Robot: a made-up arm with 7 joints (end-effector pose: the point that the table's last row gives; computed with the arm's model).
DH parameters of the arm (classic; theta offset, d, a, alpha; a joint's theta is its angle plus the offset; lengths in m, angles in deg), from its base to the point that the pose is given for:
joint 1: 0 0.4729 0 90
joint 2: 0 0.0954 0 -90
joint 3: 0 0.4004 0.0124 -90
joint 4: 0 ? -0.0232 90
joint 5: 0 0.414 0 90
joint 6: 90 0.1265 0.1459 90
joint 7: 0 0.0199 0 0
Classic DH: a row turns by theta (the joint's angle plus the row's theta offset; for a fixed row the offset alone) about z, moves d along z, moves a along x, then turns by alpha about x.
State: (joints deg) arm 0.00 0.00 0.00 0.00 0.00 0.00 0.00
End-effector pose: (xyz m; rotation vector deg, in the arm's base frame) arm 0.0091 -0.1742 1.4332 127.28 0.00 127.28
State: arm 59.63 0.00 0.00 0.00 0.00 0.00 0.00
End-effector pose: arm 0.1549 -0.0802 1.4332 -90.98 -52.14 -90.98
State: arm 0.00 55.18 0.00 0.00 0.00 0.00 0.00
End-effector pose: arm -0.7832 -0.1742 1.0287 53.86 0.00 171.75
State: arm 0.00 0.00 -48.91 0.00 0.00 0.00 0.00
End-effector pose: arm -0.0534 -0.1540 1.4332 98.25 -44.68 98.25
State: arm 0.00 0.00 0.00 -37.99 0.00 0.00 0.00
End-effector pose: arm -0.3348 -0.1742 1.3125 78.92 0.00 161.78
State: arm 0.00 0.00 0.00 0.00 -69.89 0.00 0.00
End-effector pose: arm -0.1227 -0.1099 1.4332 83.82 -58.57 83.82
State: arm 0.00 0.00 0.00 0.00 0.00 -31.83 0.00
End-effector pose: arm 0.0831 -0.1742 1.4008 157.30 0.00 87.50
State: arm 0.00 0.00 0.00 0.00 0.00 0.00 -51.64
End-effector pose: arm 0.0091 -0.1742 1.4332 96.42 46.66 96.42
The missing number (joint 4, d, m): 0.0477
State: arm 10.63 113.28 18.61 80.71 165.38 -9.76 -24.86
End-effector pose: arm -0.7009 0.1261 0.6951 14.40 -134.92 -6.21
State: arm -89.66 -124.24 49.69 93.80 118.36 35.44 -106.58
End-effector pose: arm 0.3531 -0.0207 0.0728 -24.87 95.85 -54.82
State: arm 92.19 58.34 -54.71 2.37 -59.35 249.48 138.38
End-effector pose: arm 0.1643 -0.6970 0.7566 38.48 -136.82 -93.62
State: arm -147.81 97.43 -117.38 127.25 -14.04 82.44 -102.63
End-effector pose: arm -0.0668 0.5617 0.1782 -5.80 -105.11 -6.21
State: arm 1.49 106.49 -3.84 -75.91 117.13 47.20 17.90
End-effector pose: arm -0.4967 -0.0549 -0.1592 -56.27 127.38 39.96
